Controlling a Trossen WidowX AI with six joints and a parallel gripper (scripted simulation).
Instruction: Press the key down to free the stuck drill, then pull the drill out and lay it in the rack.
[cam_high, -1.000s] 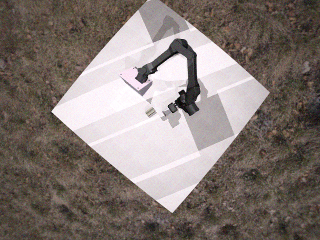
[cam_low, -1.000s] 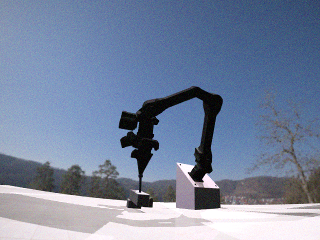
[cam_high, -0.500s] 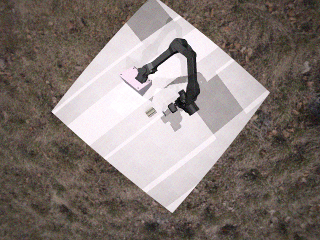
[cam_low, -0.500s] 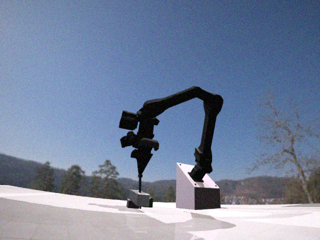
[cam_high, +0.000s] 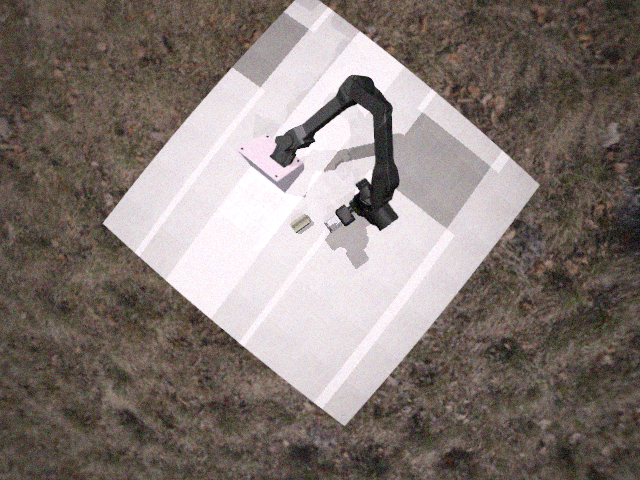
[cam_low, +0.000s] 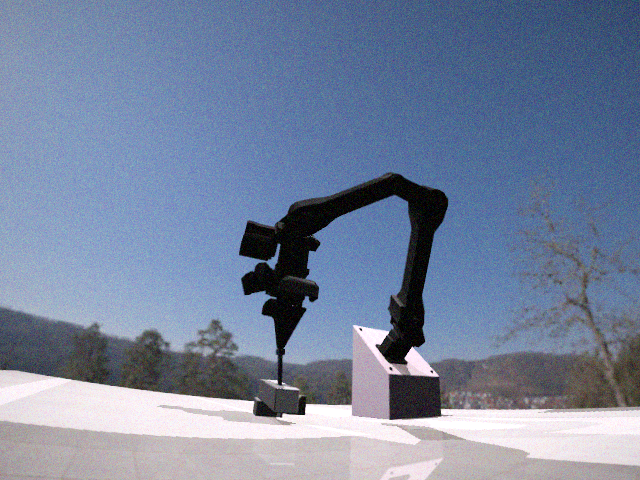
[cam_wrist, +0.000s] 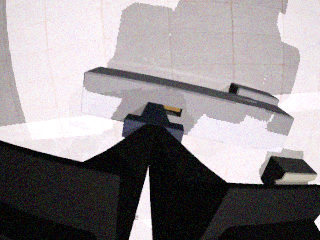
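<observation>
Now: the dark key 3 cm below my gripper tip. Round my gripper tip: grey-beige block (18 cm to the right, 14 cm behind, 10 cm below); drill (7 cm below, 6 cm to the right, 2 cm behind).
</observation>
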